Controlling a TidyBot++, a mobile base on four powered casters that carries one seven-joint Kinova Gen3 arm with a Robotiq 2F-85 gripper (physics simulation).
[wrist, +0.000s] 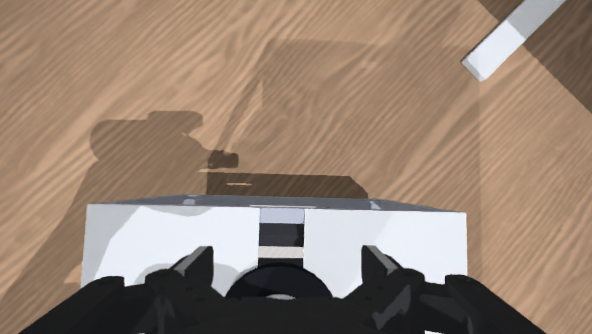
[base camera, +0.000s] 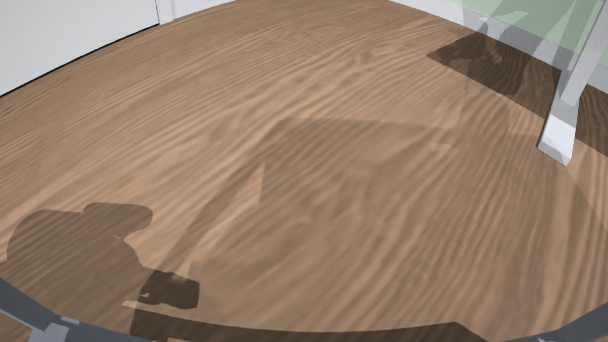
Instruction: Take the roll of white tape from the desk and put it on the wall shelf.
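My gripper (wrist: 287,262) is open, with its two black fingers wide apart and no object between them. It hangs above the white top of my own base in the wrist view. The roll of white tape does not show in either view, and neither does the wall shelf. A white leg (base camera: 559,130) (wrist: 495,52), perhaps of the desk, stands on the floor at the right in the base camera view and at the upper right in the wrist view. The desk top does not show.
My white base (wrist: 400,240) fills the lower wrist view. Wooden floor (base camera: 300,90) (wrist: 350,100) with shadows of the arm and base lies ahead. A green wall (base camera: 520,17) with a white skirting stands at the upper right, a white panel (base camera: 75,35) at the upper left.
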